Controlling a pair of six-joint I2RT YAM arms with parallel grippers.
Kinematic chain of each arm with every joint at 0, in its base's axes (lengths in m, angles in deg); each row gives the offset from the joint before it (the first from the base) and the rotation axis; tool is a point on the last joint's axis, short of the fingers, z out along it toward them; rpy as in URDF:
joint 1: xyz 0 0 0.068 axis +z
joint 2: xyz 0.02 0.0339 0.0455 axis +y
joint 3: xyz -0.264 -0.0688 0 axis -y
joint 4: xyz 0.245 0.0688 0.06 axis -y
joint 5: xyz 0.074 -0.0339 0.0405 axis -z
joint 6: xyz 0.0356 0 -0.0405 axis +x
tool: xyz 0 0 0 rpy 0 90 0
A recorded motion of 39 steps. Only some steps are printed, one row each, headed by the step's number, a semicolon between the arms.
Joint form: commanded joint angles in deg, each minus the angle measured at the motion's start. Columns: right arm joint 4, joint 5, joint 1, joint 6, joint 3, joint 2; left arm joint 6, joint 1, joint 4, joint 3, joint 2, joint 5.
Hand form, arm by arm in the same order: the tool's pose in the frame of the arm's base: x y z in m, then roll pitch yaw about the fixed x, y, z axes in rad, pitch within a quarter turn. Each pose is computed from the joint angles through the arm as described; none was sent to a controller.
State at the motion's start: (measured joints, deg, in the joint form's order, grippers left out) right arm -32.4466 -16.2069 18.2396 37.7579 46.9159 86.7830; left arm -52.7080 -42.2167 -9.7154 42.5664 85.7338 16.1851
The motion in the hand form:
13: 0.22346 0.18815 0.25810 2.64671 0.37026 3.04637; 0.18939 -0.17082 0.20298 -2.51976 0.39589 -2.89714
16: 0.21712 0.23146 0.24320 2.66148 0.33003 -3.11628; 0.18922 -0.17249 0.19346 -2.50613 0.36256 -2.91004
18: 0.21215 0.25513 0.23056 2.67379 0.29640 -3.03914; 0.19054 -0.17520 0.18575 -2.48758 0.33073 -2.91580
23: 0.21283 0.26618 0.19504 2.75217 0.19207 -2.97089; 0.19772 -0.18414 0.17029 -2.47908 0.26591 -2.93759
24: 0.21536 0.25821 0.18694 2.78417 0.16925 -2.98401; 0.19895 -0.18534 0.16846 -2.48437 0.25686 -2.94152
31: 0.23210 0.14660 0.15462 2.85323 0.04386 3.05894; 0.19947 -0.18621 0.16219 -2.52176 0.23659 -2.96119
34: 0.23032 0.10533 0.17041 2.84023 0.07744 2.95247; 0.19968 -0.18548 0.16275 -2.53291 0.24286 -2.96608
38: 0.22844 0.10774 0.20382 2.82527 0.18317 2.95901; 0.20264 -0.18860 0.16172 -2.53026 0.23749 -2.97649
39: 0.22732 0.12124 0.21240 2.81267 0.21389 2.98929; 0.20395 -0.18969 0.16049 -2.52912 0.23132 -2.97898
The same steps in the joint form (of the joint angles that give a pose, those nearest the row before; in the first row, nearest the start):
13: -3.54 9.72 21.07 3.60 14.59 -5.61; 3.05 0.74 -6.55 -1.80 -12.48 -12.06
16: -2.07 8.89 27.77 4.25 17.70 1.10; 2.52 0.74 -4.42 -3.11 -11.21 -9.90
18: -1.45 7.70 31.11 3.95 19.46 5.37; 1.71 0.76 -2.22 -3.87 -9.64 -7.87
23: -2.78 6.20 32.08 2.62 19.57 11.71; 0.69 0.79 0.77 -3.45 -4.58 -4.45
24: -3.48 6.67 30.92 2.36 18.39 12.04; 0.67 0.81 0.67 -3.13 -3.81 -4.16
31: -4.61 4.25 12.50 -1.41 3.71 5.03; 1.33 0.75 -0.69 -2.69 -2.24 -4.11
34: -7.03 4.33 4.68 -3.28 0.82 -1.89; 1.91 0.84 -1.35 -2.49 -2.33 -4.52
38: -9.72 7.08 5.73 -3.49 4.03 -6.84; 2.24 0.84 -1.11 -1.70 -1.14 -3.88
39: -9.48 7.85 8.68 -2.61 5.68 -6.93; 2.23 0.90 -0.93 -1.45 -0.54 -3.50

